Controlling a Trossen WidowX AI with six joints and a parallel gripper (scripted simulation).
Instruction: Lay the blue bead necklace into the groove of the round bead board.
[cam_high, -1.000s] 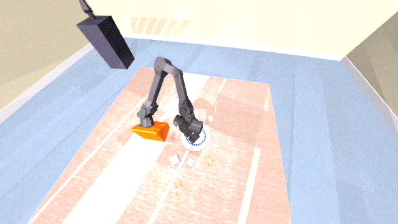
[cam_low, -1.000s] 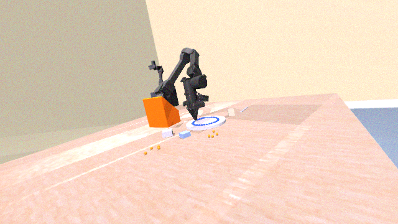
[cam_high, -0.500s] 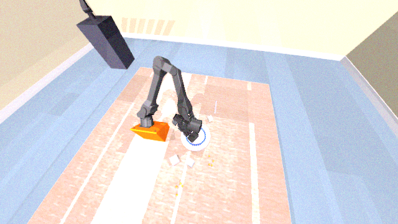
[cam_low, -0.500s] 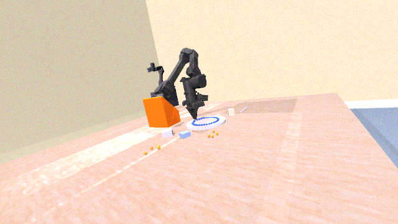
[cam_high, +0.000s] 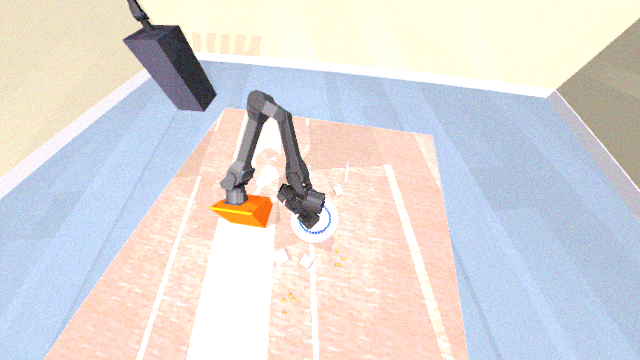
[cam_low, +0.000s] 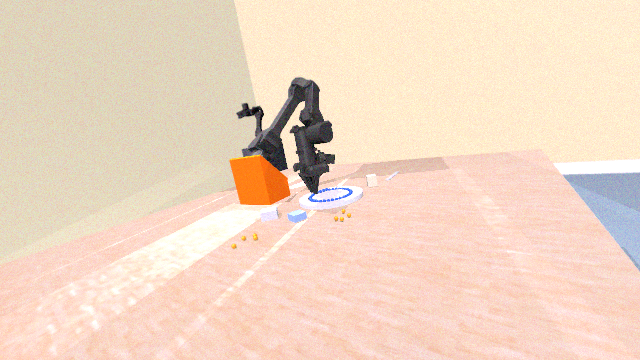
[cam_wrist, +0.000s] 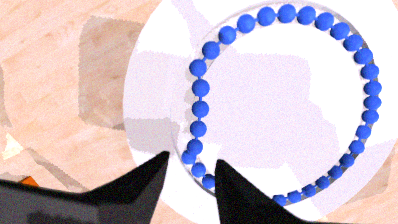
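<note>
My gripper tip is 60 mm short of the round white bead board and 10 mm above it. From my gripper tip the other things lie so: white block: 170 mm to the right, 40 mm behind; then light blue cube: 170 mm to the right, 60 mm ahead, 10 mm below; then beige cube: 150 mm ahead, 130 mm to the left.
</note>
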